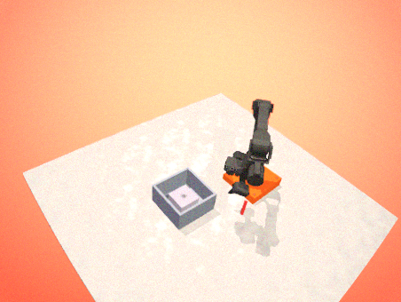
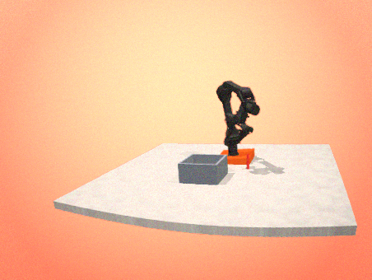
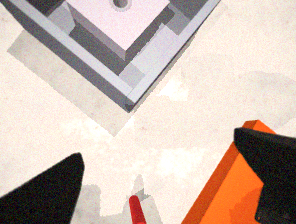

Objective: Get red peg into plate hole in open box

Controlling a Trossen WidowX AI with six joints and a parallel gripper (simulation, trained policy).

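Right now the red peg is 120 mm below my gripper tip, 80 mm to the left of it and 40 mm behind it. Also, from my gripper tip: grey box 140 mm to the right, 140 mm below, 90 mm ahead; pale plate 140 mm to the right, 120 mm below, 90 mm ahead.
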